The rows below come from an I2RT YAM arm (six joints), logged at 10 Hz.
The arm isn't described. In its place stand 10 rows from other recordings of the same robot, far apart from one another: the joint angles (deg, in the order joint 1, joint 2, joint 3, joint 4, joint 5, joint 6), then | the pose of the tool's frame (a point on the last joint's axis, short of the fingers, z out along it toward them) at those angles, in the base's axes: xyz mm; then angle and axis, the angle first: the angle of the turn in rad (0 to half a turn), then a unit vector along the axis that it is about.
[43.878, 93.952, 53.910, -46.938, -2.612, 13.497] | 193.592, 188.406, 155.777, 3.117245, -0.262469, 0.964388, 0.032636
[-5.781, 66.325, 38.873, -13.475, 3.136, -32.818] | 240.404, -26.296, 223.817, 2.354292, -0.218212, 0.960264, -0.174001
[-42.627, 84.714, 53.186, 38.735, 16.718, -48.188] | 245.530, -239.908, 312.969, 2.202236, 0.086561, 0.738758, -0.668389
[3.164, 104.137, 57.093, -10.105, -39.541, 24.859] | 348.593, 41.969, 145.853, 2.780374, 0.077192, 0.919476, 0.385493
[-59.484, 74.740, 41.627, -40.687, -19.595, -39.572] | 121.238, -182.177, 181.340, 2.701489, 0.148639, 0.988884, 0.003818
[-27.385, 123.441, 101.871, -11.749, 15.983, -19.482] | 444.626, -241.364, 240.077, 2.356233, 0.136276, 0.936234, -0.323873
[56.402, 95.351, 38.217, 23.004, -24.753, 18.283] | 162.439, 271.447, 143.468, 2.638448, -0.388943, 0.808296, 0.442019
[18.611, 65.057, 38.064, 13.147, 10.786, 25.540] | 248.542, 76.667, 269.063, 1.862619, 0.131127, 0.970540, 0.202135
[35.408, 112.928, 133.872, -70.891, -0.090, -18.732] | 326.589, 232.232, 416.363, 2.450464, -0.454680, 0.889043, 0.053556
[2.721, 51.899, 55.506, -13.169, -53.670, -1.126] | 190.029, 37.744, 380.748, 1.925364, -0.382824, 0.817793, 0.429722
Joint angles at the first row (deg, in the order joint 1, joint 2, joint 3, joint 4, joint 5, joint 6):
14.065 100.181 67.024 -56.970 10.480 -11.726
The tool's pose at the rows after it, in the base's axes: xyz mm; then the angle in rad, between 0 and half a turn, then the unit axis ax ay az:
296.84, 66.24, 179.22, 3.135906, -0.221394, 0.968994, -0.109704
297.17, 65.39, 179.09, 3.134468, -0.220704, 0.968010, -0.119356
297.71, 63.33, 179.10, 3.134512, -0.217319, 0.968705, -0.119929
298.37, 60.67, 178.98, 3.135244, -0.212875, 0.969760, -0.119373
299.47, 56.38, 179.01, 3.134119, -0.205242, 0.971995, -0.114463
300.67, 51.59, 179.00, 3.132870, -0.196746, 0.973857, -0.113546
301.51, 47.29, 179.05, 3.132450, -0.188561, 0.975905, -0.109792
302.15, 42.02, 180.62, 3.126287, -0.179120, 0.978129, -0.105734
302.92, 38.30, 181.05, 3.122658, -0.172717, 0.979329, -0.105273
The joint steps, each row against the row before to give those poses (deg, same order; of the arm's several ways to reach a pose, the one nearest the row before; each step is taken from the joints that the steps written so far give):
-0.022 -0.022 -0.415 0.590 2.121 0.021
-0.044 0.021 -0.045 0.131 1.114 0.000
-0.393 0.002 0.002 0.043 0.066 0.000
-0.524 0.021 0.000 0.044 -0.066 0.001
-0.897 -0.022 -0.001 0.153 -0.568 -0.001
-0.940 0.001 0.002 0.175 -0.109 0.044
-0.873 -0.023 -0.001 0.087 -0.437 0.089
-1.051 -0.328 0.000 0.131 -0.481 0.020
-0.720 -0.086 0.000 0.198 -0.066 0.001

